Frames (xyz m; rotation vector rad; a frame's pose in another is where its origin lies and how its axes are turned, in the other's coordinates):
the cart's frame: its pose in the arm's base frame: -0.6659 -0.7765 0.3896 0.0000 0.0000 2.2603
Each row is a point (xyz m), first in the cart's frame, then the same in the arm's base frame.
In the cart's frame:
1: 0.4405 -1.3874 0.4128
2: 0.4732 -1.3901 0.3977
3: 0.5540 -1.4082 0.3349
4: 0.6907 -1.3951 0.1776
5: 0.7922 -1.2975 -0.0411
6: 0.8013 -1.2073 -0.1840
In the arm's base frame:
1: 0.1243 0.4460 0.8024
2: 0.1056 0.4729 0.7873
3: 0.0682 0.5468 0.7245
4: -0.0289 0.6439 0.5672
5: -0.1688 0.6601 0.3485
6: -0.2441 0.6098 0.2056

